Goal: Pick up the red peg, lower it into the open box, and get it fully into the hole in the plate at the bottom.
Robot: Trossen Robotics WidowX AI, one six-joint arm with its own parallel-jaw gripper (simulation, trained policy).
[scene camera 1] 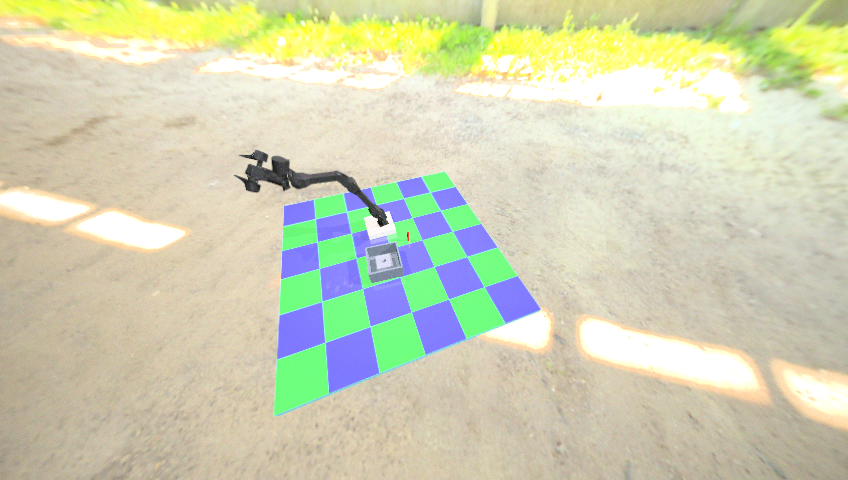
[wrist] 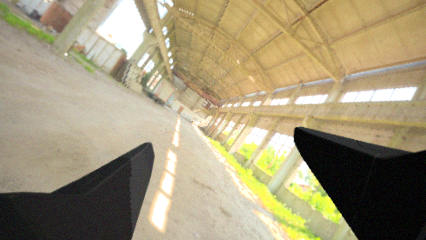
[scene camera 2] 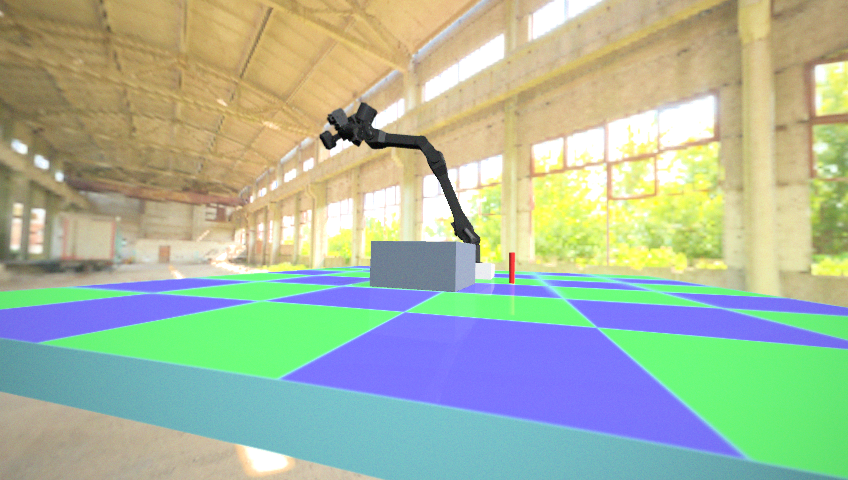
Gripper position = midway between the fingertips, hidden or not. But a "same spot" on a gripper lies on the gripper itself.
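Labels:
A grey box is out of frame in the wrist view; it is visible in scene camera 1 and scene camera 2. On the box, (scene camera 2: pixel 449 266) and (scene camera 1: pixel 401 272) are the same spot. My gripper is visible in the wrist view (pixel 224 141), and also in scene camera 1 and scene camera 2. On my gripper, (scene camera 1: pixel 258 172) and (scene camera 2: pixel 341 117) are the same spot.

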